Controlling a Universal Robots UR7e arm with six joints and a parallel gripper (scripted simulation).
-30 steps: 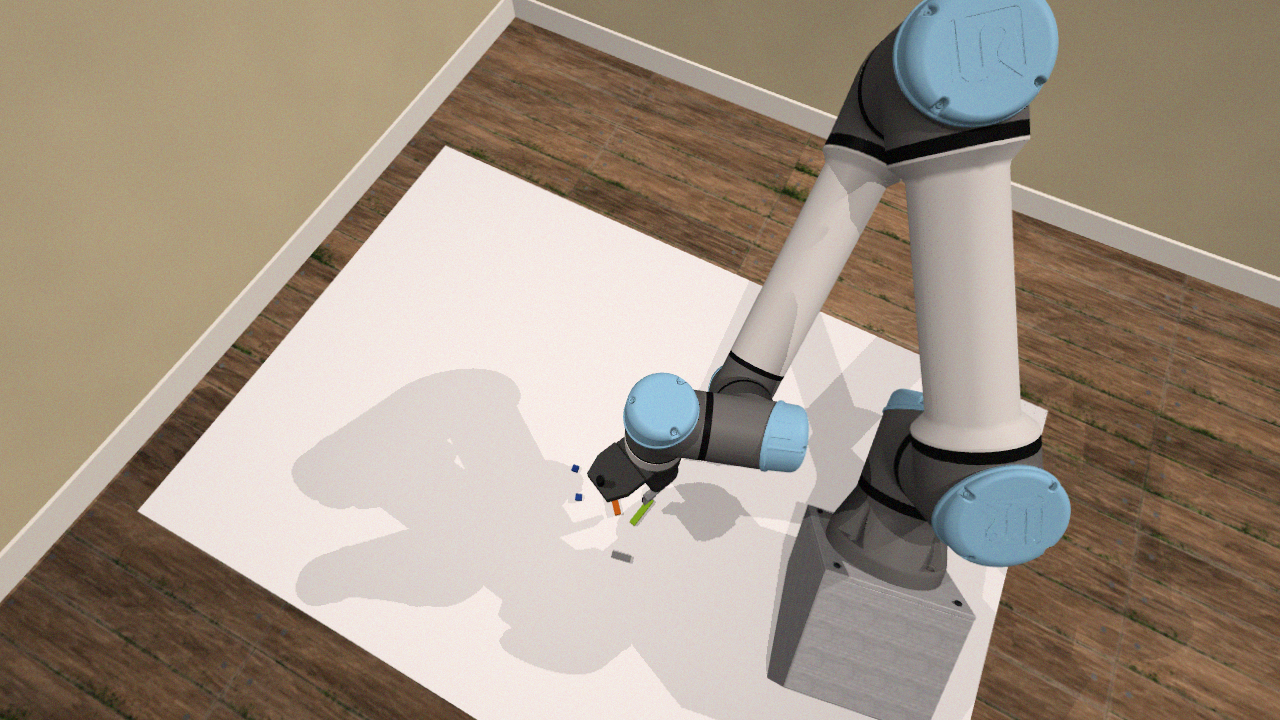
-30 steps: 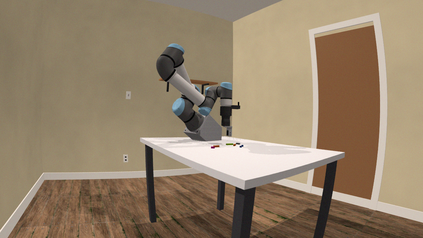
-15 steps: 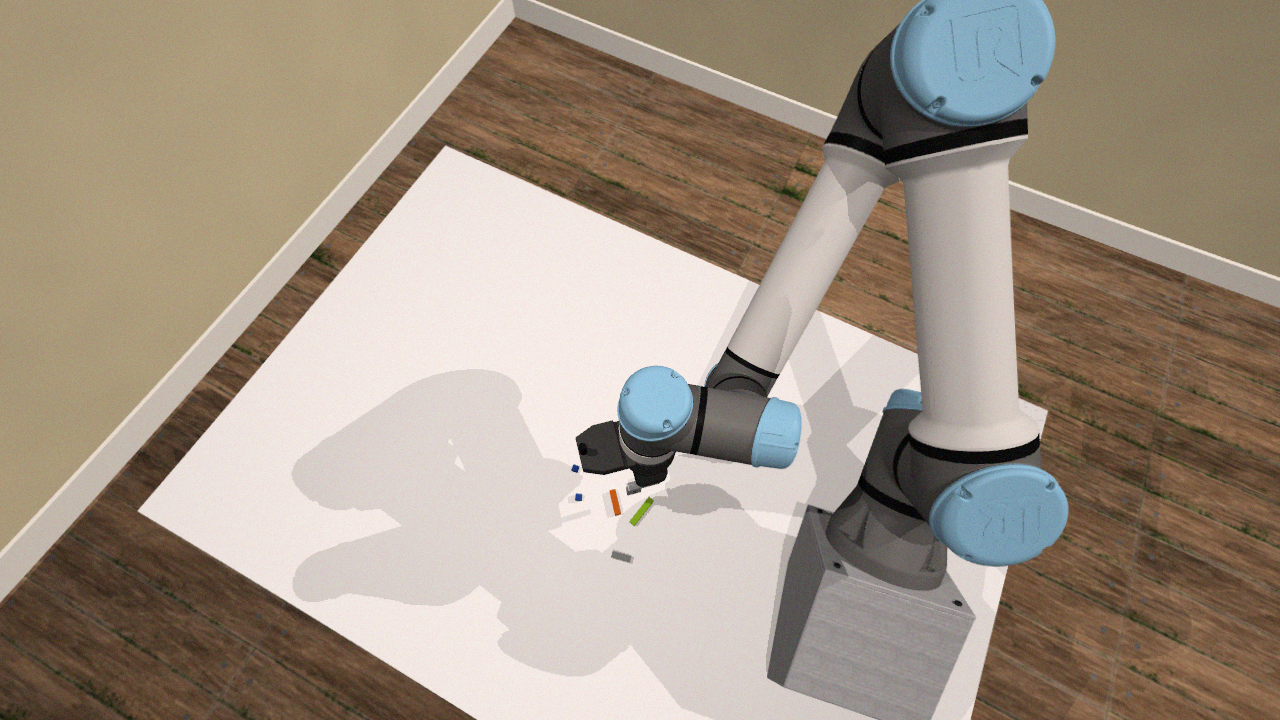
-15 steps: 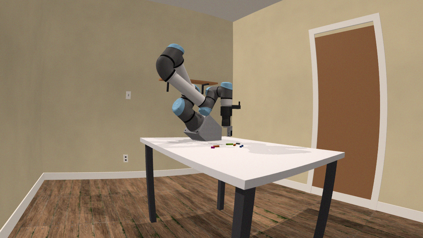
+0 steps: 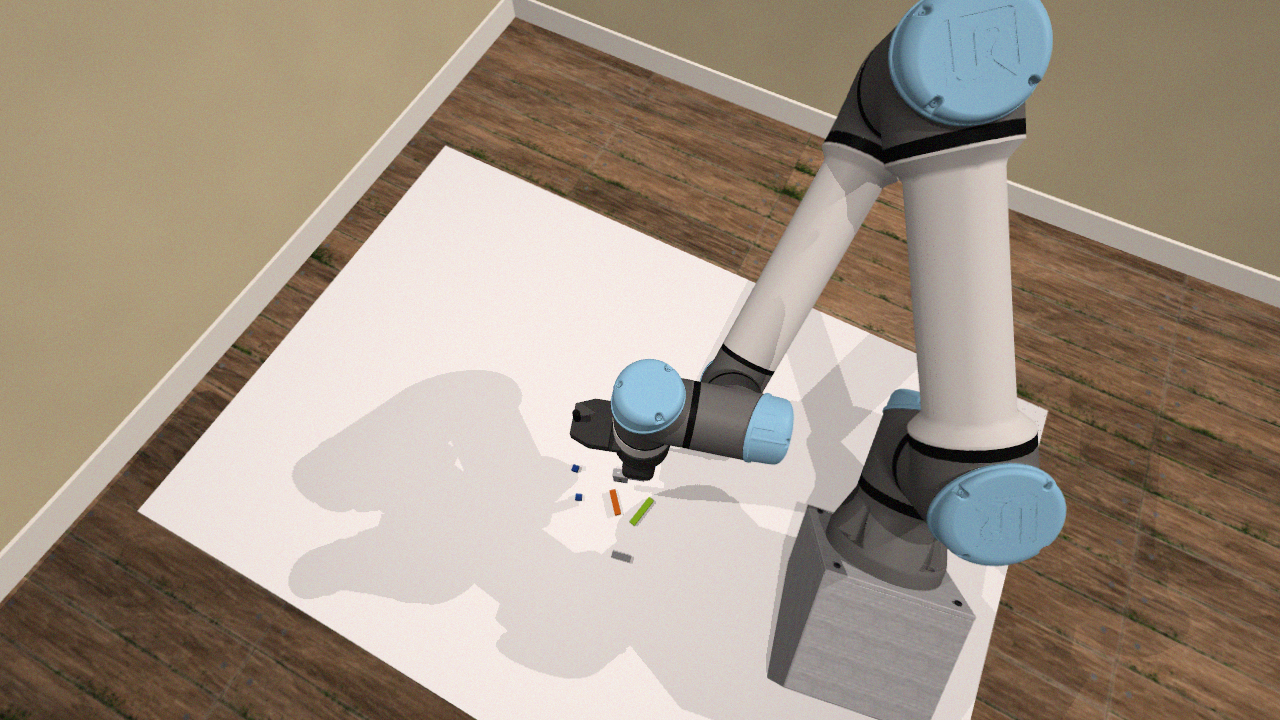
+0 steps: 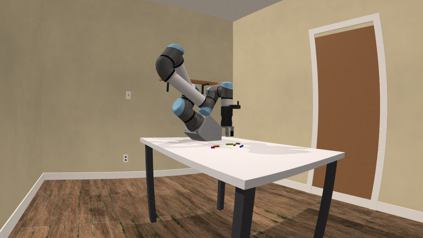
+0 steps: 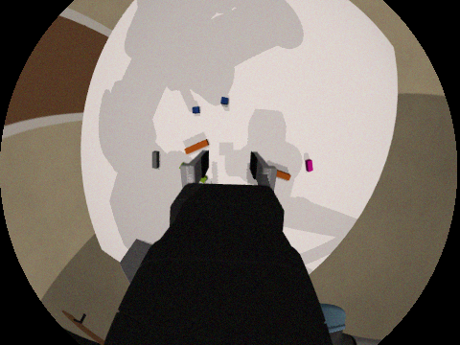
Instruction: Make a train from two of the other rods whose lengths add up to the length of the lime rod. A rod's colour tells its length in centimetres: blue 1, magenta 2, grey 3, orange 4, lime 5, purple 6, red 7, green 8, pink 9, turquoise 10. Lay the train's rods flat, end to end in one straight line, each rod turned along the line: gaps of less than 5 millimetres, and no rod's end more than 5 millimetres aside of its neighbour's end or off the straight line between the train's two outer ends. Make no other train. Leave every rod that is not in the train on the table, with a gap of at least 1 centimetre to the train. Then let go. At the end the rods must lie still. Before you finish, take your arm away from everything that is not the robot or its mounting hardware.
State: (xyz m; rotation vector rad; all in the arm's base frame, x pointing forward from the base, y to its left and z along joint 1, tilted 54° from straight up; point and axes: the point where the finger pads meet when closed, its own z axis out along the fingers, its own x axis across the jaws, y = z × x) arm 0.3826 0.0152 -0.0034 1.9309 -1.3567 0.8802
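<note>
The lime rod is 80 mm below my hand, 50 mm to the left of it and 50 mm behind it. Also, from my hand: magenta rod (140 mm to the right, 80 mm below, 20 mm ahead); then grey rod (130 mm to the left, 80 mm below, 50 mm behind).
</note>
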